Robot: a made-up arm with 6 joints.
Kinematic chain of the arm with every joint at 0, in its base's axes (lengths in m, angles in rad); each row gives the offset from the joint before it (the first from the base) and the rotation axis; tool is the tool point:
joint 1: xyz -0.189 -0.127 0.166 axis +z
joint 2: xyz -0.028 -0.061 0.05 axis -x
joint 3: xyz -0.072 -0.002 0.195 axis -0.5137 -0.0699 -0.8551
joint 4: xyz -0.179 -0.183 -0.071 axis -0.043 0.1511 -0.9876
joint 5: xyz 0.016 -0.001 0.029 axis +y
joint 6: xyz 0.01 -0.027 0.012 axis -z
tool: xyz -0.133 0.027 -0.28
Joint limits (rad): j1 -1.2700..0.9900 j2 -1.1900..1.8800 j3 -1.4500..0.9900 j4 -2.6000..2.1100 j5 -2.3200..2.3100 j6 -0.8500..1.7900
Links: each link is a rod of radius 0.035 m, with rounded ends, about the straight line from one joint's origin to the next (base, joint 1, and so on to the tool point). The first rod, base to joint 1, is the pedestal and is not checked.
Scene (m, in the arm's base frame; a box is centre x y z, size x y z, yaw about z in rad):
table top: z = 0
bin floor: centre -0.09 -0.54 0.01 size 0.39 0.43 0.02 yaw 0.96
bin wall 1: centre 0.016 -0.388 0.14 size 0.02 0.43 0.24 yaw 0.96
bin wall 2: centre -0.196 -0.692 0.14 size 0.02 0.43 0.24 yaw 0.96
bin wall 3: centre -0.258 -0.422 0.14 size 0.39 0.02 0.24 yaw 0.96
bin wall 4: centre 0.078 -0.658 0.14 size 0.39 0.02 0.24 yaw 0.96
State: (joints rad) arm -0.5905 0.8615 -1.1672 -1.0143 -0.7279 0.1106
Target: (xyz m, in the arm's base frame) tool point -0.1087 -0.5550 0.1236
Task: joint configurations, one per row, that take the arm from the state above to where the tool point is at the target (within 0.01 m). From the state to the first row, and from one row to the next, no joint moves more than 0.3 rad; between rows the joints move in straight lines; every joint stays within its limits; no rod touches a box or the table.
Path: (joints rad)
1: -0.4571 1.0063 -1.0295 -1.0896 -0.4675 0.0306
2: -0.3236 1.1512 -0.8917 -1.1649 -0.2072 -0.0494
3: -0.1902 1.2960 -0.7540 -1.2402 0.0532 -0.1294
4: 0.0302 1.1839 -0.8093 -1.1394 0.2037 -0.1170
5: 0.2506 1.0717 -0.8647 -1.0387 0.3543 -0.1047
6: 0.4709 0.9596 -0.9201 -0.9380 0.5049 -0.0923
7: 0.4800 0.6874 -0.9622 -0.8969 0.4598 -0.0724
8: 0.4890 0.4151 -1.0043 -0.8558 0.4147 -0.0524

